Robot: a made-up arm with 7 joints. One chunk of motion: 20 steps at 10 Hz.
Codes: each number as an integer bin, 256 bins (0 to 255) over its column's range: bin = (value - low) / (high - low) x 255, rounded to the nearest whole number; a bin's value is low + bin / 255 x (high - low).
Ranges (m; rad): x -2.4..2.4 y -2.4..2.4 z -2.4..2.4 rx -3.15..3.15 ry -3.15..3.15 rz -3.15..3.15
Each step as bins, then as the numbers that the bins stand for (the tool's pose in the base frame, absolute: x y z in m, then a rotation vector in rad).
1 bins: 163 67 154 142 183 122
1 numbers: 0.6682 -1.1388 0.4988 0.3582 1.3712 -0.1359
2 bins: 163 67 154 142 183 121
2 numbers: 0.6682 -1.1388 0.4988 0.3582 1.3712 -0.1606
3 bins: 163 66 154 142 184 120
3 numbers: 0.6682 -1.1576 0.4988 0.3582 1.3959 -0.1853
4 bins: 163 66 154 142 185 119
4 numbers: 0.6682 -1.1576 0.4988 0.3582 1.4206 -0.2100
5 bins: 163 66 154 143 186 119
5 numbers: 0.6682 -1.1576 0.4988 0.3829 1.4453 -0.2100
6 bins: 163 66 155 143 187 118
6 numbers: 0.6682 -1.1576 0.5176 0.3829 1.4700 -0.2347
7 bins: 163 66 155 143 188 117
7 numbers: 0.6682 -1.1576 0.5176 0.3829 1.4947 -0.2594
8 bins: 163 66 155 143 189 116
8 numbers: 0.6682 -1.1576 0.5176 0.3829 1.5194 -0.2841
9 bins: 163 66 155 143 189 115
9 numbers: 0.6682 -1.1576 0.5176 0.3829 1.5194 -0.3088
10 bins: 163 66 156 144 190 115
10 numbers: 0.6682 -1.1576 0.5365 0.4076 1.5441 -0.3088
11 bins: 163 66 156 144 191 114
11 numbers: 0.6682 -1.1576 0.5365 0.4076 1.5688 -0.3335
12 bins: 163 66 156 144 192 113
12 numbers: 0.6682 -1.1576 0.5365 0.4076 1.5935 -0.3582
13 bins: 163 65 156 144 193 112
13 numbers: 0.6682 -1.1765 0.5365 0.4076 1.6182 -0.3829
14 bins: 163 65 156 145 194 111
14 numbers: 0.6682 -1.1765 0.5365 0.4324 1.6429 -0.4076
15 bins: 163 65 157 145 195 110
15 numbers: 0.6682 -1.1765 0.5553 0.4324 1.6676 -0.4324
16 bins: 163 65 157 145 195 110
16 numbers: 0.6682 -1.1765 0.5553 0.4324 1.6676 -0.4324
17 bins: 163 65 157 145 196 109
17 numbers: 0.6682 -1.1765 0.5553 0.4324 1.6924 -0.4571
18 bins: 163 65 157 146 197 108
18 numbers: 0.6682 -1.1765 0.5553 0.4571 1.7171 -0.4818
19 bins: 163 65 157 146 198 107
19 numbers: 0.6682 -1.1765 0.5553 0.4571 1.7418 -0.5065
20 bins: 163 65 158 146 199 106
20 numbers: 0.6682 -1.1765 0.5741 0.4571 1.7665 -0.5312
